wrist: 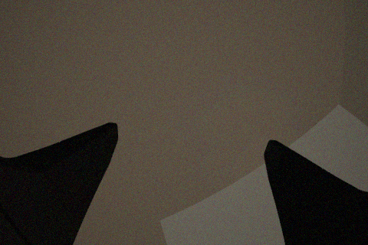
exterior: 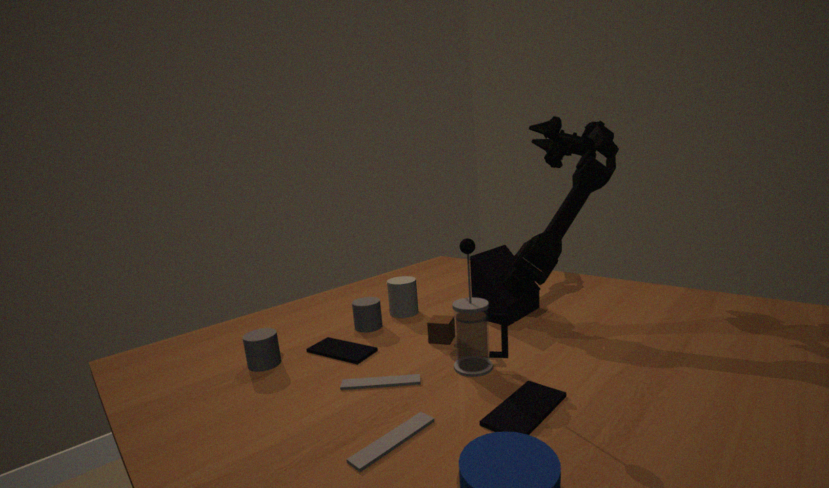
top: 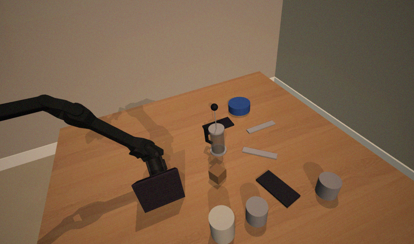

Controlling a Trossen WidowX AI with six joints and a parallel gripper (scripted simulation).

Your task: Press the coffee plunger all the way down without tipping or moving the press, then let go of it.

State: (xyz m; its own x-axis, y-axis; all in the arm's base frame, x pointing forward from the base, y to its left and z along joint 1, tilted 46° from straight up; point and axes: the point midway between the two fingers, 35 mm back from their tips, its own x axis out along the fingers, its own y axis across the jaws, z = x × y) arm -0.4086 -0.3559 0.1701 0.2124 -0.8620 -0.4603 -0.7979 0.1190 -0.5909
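The coffee press is 67 cm ahead of my gripper tip, 36 cm below it and 25 cm to the left of it. Also, from my gripper tip: blue disc: 91 cm ahead, 47 cm to the left, 45 cm below; brown cube: 61 cm ahead, 45 cm below, 10 cm to the left.
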